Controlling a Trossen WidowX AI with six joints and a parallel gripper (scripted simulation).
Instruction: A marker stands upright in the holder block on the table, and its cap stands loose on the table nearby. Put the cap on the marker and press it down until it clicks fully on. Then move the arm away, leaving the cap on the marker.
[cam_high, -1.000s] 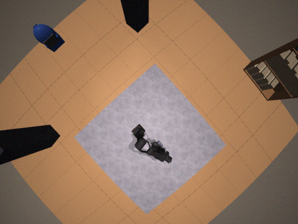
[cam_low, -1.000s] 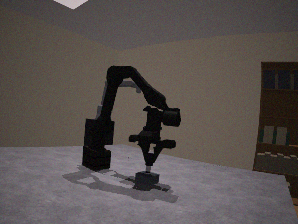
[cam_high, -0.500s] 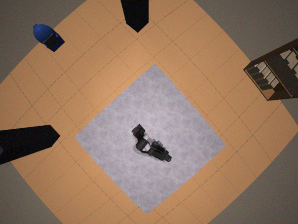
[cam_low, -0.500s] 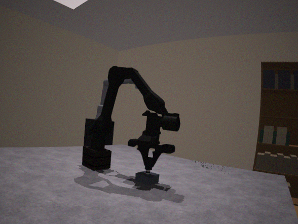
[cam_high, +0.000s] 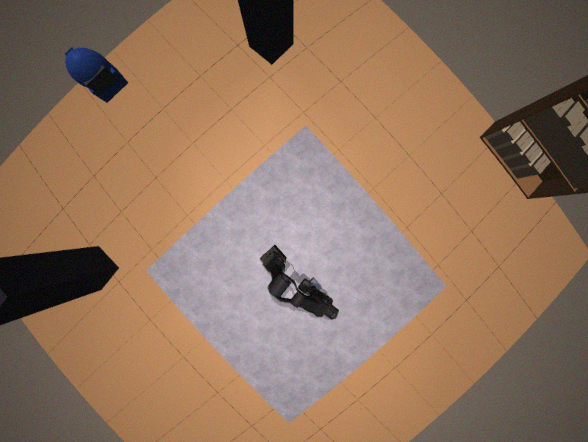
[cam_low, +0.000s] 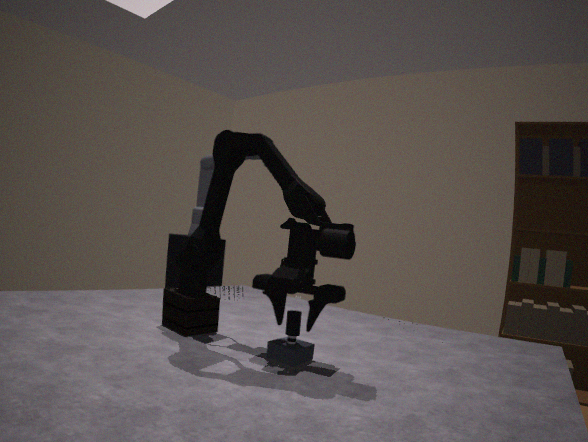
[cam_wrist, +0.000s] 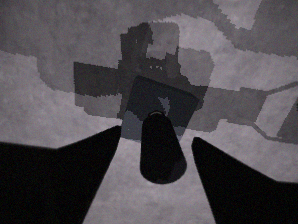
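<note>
Right now the dark marker cap is 10 mm above my gripper tip. From my gripper tip the other things lie so: grey holder block: 50 mm below.
</note>
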